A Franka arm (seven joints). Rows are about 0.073 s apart.
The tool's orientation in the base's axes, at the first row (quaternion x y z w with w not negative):
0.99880, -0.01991, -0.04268, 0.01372
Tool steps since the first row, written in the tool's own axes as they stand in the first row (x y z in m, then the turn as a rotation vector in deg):
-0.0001, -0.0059, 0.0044, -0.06, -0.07, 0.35
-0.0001, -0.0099, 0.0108, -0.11, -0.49, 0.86
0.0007, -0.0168, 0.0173, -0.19, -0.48, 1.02
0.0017, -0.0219, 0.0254, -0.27, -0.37, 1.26
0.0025, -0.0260, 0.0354, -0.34, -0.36, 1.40
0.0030, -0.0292, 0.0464, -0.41, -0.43, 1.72
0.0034, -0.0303, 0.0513, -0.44, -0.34, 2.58
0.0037, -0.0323, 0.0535, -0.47, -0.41, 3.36
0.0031, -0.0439, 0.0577, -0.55, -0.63, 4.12
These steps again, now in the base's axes. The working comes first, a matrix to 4 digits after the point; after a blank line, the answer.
The tool's axes in the first row as the columns of a matrix, in the base's axes (used below as rounded here):
0.9956, -0.0386, -0.0858
-0.0409, -0.9988, -0.0257
-0.0847, 0.0291, -0.9960

-0.0002, 0.0058, -0.0045, -0.09, 0.06, -0.35
-0.0006, 0.0096, -0.0110, -0.16, 0.47, -0.86
-0.0001, 0.0163, -0.0178, -0.26, 0.46, -1.01
0.0004, 0.0212, -0.0261, -0.36, 0.35, -1.24
0.0005, 0.0250, -0.0362, -0.44, 0.34, -1.38
0.0001, 0.0278, -0.0473, -0.54, 0.40, -1.69
0.0002, 0.0288, -0.0523, -0.65, 0.29, -2.54
0.0003, 0.0307, -0.0545, -0.74, 0.34, -3.32
-0.0002, 0.0422, -0.0590, -0.88, 0.55, -4.08

